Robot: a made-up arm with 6 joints. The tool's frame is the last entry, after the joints.
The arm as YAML. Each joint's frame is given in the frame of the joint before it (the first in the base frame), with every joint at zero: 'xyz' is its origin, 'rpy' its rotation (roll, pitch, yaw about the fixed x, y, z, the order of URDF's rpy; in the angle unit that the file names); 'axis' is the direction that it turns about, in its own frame. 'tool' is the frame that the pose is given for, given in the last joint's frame.
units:
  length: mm
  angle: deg
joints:
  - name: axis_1
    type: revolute
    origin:
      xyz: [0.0, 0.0, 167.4]
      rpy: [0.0, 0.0, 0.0]
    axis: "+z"
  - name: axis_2
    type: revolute
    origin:
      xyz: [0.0, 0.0, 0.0]
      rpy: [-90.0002, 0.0, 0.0]
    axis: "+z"
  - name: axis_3
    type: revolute
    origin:
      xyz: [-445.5, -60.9, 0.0]
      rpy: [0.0, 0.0, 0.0]
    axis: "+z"
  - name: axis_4
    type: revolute
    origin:
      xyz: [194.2, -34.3, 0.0]
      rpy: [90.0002, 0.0, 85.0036]
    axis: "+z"
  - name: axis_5
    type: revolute
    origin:
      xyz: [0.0, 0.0, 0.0]
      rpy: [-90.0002, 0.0, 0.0]
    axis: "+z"
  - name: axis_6
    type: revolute
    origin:
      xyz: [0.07, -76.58, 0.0]
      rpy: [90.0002, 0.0, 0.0]
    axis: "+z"
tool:
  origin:
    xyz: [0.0, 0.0, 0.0]
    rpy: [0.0, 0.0, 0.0]
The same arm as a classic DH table. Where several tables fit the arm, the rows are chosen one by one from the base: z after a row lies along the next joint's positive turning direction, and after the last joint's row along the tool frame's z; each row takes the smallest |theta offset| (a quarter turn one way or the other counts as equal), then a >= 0, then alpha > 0; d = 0 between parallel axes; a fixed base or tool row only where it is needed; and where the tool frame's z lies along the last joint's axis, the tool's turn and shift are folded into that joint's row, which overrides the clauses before.
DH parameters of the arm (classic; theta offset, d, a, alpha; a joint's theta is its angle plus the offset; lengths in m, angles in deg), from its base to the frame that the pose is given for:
axis_1: 0 0.1674 0 -90
axis_2: 7.78 0 -0.4496 0
axis_3: 77.22 0 -0.0173 90
axis_4: 0 0.1964 0 -90
axis_5: 0 0 0.0001 90
axis_6: 0 0.0766 0 0

